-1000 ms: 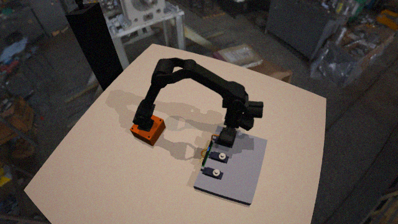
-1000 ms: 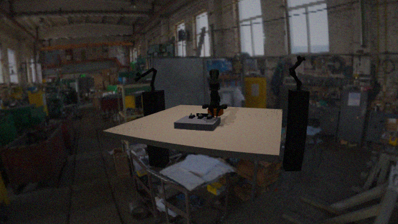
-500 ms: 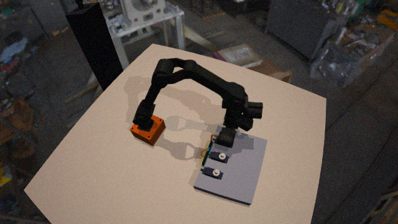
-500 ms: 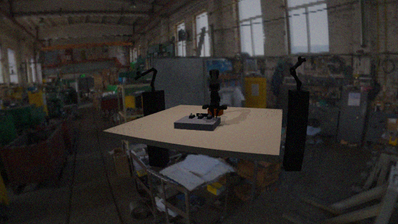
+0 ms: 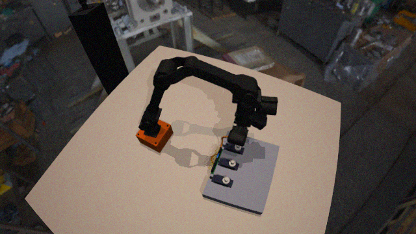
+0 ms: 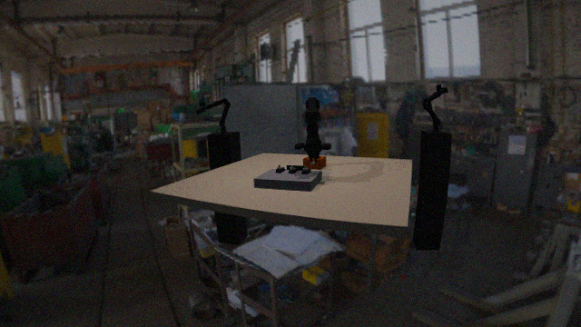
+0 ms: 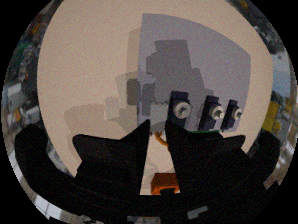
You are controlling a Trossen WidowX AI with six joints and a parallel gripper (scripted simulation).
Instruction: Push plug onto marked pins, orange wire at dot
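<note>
My gripper tip is now 100 mm to the left of the blue band, 70 mm past it and 30 mm above it. Round my gripper tip: grey holder: 130 mm to the right, 90 mm ahead, 80 mm below.
</note>
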